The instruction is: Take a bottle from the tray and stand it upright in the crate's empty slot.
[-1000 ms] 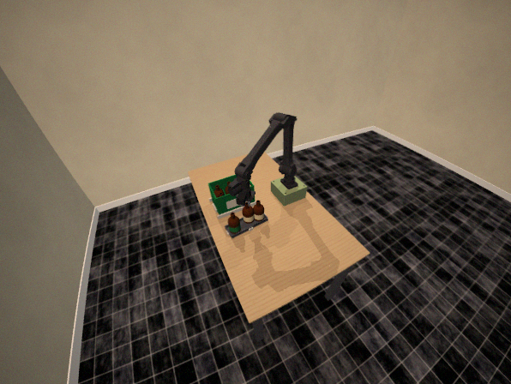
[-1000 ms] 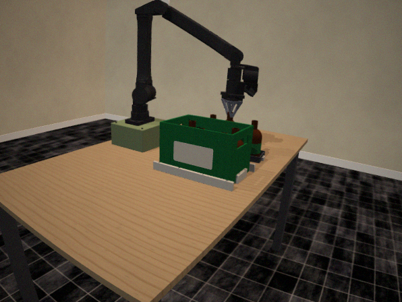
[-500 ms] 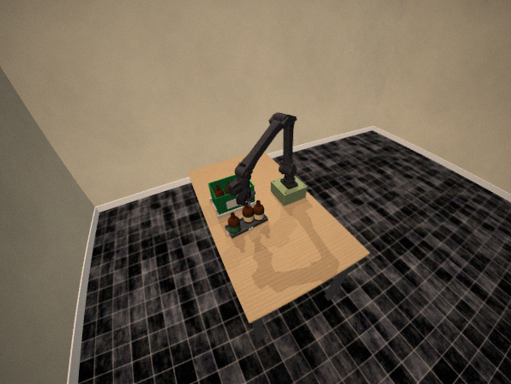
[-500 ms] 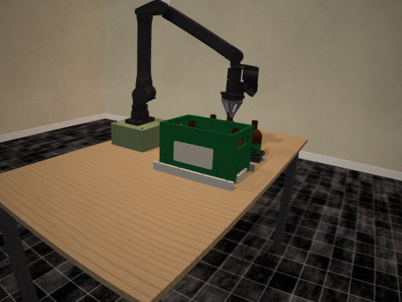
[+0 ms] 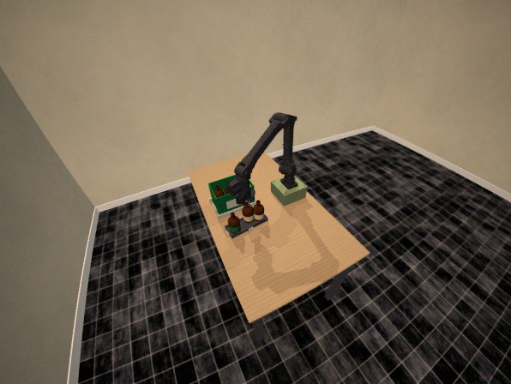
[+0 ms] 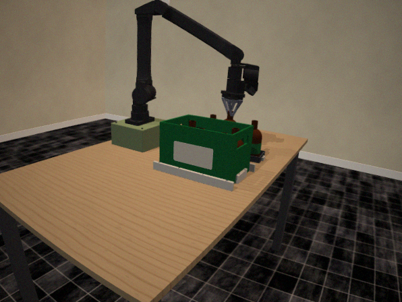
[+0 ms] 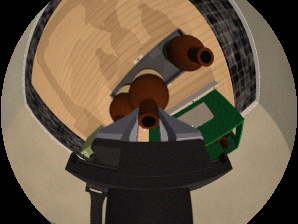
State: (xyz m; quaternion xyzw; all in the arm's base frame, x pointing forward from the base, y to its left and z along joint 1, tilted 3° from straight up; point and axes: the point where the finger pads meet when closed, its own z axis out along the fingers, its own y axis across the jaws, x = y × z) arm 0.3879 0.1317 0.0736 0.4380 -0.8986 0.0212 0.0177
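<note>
Right now the brown bottle is 60 mm below my hand. Round my hand: green crate: 20 mm ahead, 230 mm to the right, 90 mm below; then dark tray: 20 mm ahead, 160 mm below.
</note>
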